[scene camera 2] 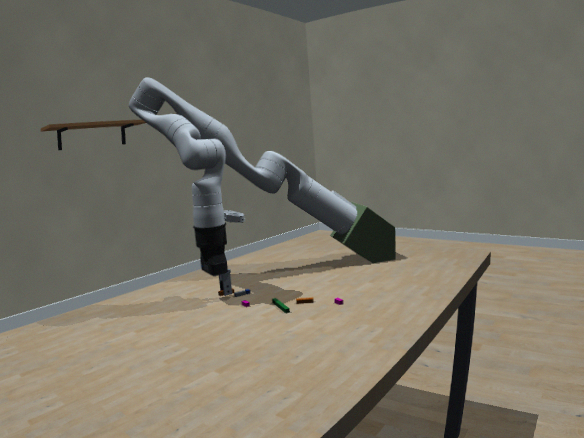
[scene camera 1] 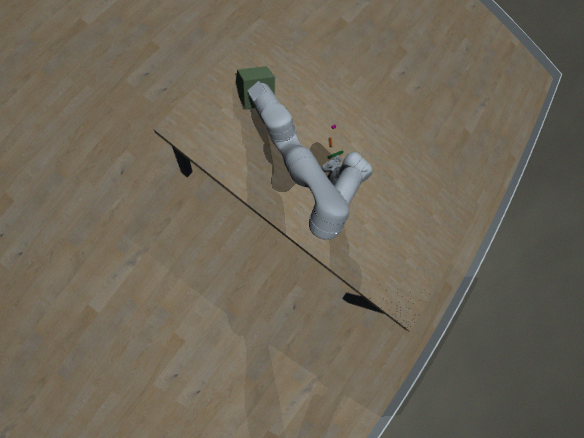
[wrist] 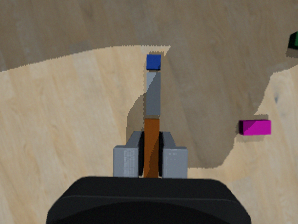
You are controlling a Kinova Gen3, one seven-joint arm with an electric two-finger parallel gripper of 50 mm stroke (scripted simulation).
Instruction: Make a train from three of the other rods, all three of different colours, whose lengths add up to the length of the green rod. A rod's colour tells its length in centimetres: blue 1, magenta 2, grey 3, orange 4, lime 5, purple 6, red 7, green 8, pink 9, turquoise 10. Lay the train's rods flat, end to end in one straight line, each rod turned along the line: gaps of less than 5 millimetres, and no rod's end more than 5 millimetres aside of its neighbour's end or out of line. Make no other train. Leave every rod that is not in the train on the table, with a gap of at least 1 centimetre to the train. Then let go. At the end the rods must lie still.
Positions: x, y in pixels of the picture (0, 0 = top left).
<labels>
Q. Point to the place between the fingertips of my gripper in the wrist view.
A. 151, 146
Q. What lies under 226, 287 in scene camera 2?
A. My gripper.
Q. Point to an orange rod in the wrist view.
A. At 151, 126
</labels>
